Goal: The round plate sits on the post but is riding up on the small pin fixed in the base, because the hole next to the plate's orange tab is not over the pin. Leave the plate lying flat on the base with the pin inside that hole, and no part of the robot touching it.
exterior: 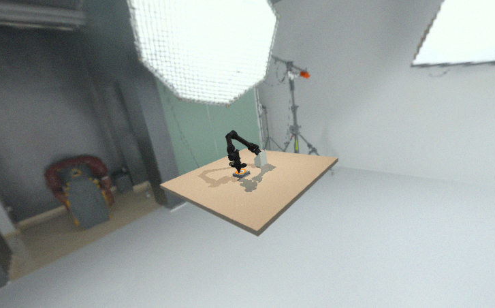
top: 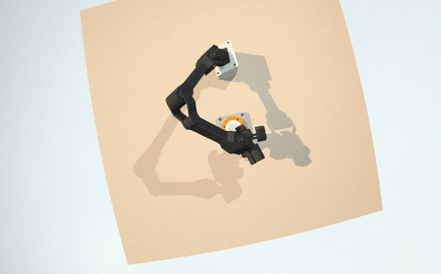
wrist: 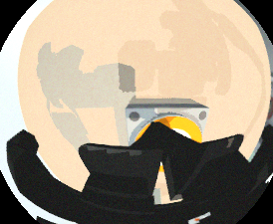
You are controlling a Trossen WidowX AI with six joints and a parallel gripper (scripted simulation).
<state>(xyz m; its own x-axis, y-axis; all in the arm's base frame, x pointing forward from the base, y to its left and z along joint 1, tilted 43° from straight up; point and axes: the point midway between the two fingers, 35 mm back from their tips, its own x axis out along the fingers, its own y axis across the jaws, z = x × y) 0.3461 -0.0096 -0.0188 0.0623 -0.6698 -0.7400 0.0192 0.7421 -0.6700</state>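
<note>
My gripper tip is 2 cm to the left of the round plate, 2 cm past it and 1 cm above it.
</note>
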